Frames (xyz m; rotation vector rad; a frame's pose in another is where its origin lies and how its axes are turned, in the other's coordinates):
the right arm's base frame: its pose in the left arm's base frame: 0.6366 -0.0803 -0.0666 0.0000 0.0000 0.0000
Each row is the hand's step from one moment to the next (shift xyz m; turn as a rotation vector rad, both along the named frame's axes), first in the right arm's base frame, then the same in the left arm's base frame.
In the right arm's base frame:
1: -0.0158 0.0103 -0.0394 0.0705 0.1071 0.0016
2: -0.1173 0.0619 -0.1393 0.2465 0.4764 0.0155
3: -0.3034 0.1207 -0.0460 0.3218 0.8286 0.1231
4: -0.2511 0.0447 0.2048 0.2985 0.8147 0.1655
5: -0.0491 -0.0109 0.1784 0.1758 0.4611 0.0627
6: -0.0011 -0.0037 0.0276 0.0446 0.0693 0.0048
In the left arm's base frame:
1: -0.0158 0.0103 -0.0394 0.0705 0.1071 0.0016
2: -0.1173 0.0619 -0.1393 0.2465 0.4764 0.0155
3: -0.3034 0.1207 -0.0460 0.3218 0.8286 0.1231
4: -0.2511 0.0447 0.2048 0.2985 0.8147 0.1655
5: -0.0491 -0.0109 0.1784 0.1758 0.4611 0.0627
6: -0.0011 -0.0037 0.0276 0.0446 0.0693 0.0048

